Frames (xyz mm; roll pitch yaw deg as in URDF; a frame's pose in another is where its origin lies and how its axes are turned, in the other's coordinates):
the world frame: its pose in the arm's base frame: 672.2 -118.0 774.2 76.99 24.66 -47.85
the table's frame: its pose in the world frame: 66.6 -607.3 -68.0 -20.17 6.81 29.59
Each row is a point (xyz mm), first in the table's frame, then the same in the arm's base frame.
Working: the table's frame: its pose in the arm's base frame: 490.6 -22.4 194.8 57.58 -2.85 -34.78

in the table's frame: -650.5 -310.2 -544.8
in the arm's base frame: 147.0 573.6 -390.8
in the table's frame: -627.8 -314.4 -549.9
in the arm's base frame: 167.0 562.2 -395.9
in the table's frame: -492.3 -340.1 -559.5
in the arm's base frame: 276.1 479.6 -416.0
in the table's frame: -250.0 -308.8 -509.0
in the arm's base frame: 457.9 321.8 -350.6
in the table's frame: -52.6 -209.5 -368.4
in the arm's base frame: 576.0 160.1 -181.8
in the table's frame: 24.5 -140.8 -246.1
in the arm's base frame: 596.4 65.2 -54.5
